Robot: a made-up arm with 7 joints.
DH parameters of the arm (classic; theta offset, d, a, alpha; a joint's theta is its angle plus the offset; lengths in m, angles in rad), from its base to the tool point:
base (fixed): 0 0 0 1.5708
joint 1: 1.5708 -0.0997 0 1.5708
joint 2: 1.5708 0 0 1.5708
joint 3: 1.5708 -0.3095 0 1.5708
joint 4: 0 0 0 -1.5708
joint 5: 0 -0.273 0 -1.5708
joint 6: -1.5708 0 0 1.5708
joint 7: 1.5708 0 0 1.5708
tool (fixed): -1.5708 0 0 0
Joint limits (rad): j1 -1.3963..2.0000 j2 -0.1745..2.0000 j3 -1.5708..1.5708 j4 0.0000..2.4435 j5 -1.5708..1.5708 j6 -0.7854..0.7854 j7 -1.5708..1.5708
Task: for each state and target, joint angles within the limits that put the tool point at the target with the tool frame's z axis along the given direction. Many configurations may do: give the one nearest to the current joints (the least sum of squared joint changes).
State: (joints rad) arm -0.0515 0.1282 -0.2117 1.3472 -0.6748 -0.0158 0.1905
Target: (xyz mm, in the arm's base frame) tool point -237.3 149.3 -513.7 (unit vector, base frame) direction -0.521 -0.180 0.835
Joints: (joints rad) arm -0.6431 0.0933 -0.0185 0.4476 -0.5549 -0.5800 -0.5100
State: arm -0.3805 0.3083 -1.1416 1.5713 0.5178 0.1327 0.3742
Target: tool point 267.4 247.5 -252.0 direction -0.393 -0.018 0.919
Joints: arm 0.3016 1.0486 -0.8458 1.6506 0.2310 0.7854 0.3538
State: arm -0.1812 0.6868 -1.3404 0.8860 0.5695 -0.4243 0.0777
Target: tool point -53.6 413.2 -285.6 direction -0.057 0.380 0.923
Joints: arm -0.3034 1.5134 -1.4449 1.4973 0.5881 -0.4672 0.0397
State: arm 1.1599 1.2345 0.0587 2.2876 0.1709 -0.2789 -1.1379
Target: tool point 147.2 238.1 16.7 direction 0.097 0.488 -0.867
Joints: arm 0.8391 1.8885 -0.8897 2.4413 -0.3387 -0.3123 -1.5201
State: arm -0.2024 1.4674 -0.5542 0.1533 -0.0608 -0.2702 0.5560
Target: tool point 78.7 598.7 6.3 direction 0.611 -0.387 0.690
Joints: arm 0.2963 2.0000 -1.2380 1.0443 -0.1044 -0.3413 1.1975
